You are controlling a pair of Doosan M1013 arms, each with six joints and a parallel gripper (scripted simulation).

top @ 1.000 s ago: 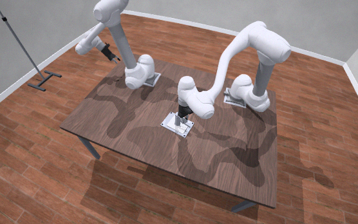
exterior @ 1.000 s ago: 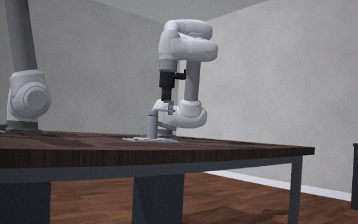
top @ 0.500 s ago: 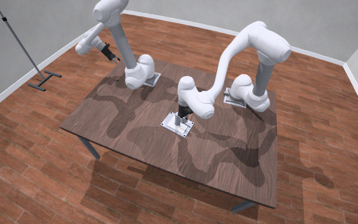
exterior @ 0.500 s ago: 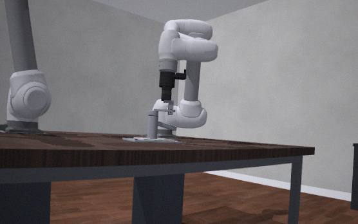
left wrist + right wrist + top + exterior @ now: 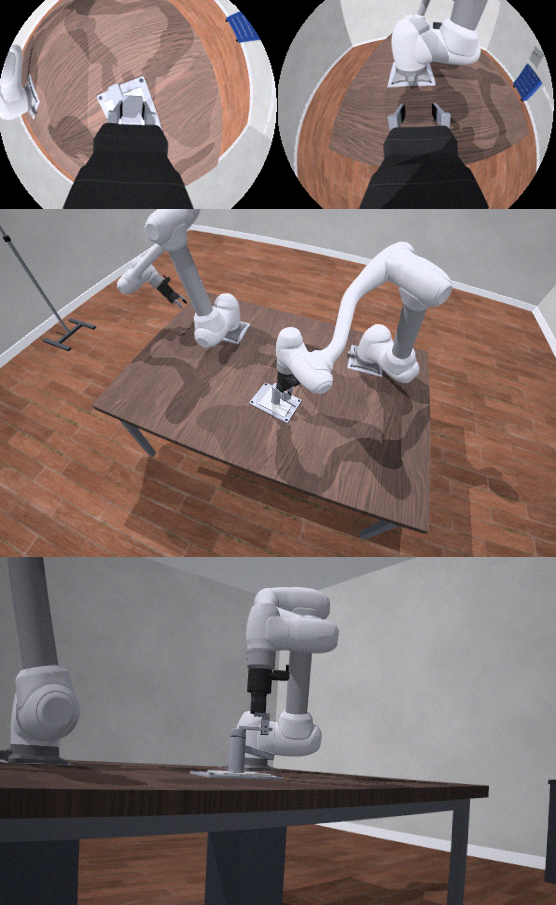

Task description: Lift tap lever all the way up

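Now: the tap 30 mm behind my left hand, 40 mm to the right of it and 40 mm below it. Round my left hand: pale plate: 50 mm behind, 60 mm to the right, 140 mm below; flat lever: 20 mm behind, 20 mm to the right.
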